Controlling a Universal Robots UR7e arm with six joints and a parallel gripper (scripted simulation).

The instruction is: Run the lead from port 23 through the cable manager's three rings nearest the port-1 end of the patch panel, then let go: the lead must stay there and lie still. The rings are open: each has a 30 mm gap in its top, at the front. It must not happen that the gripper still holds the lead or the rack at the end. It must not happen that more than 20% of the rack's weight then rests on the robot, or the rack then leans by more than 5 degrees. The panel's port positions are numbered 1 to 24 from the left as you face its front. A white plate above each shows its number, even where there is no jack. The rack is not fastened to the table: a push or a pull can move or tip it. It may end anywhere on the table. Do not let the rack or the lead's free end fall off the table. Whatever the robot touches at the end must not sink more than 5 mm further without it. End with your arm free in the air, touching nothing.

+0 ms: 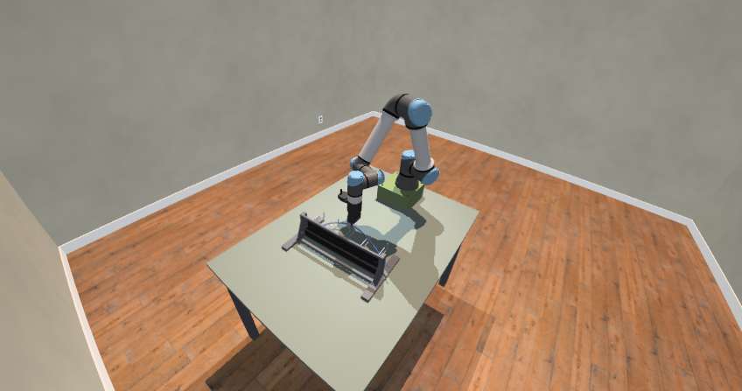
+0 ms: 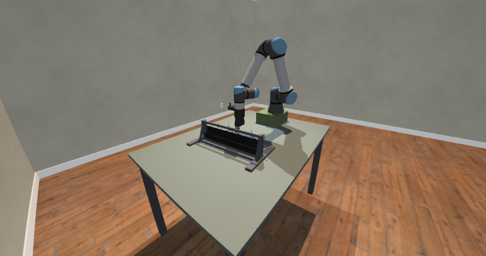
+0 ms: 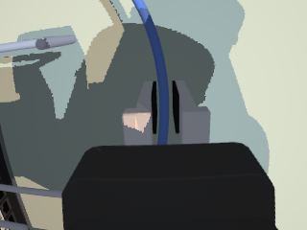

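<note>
My hand is 170 mm short of the rack, 60 mm to the right of it and 20 mm below it.
</note>
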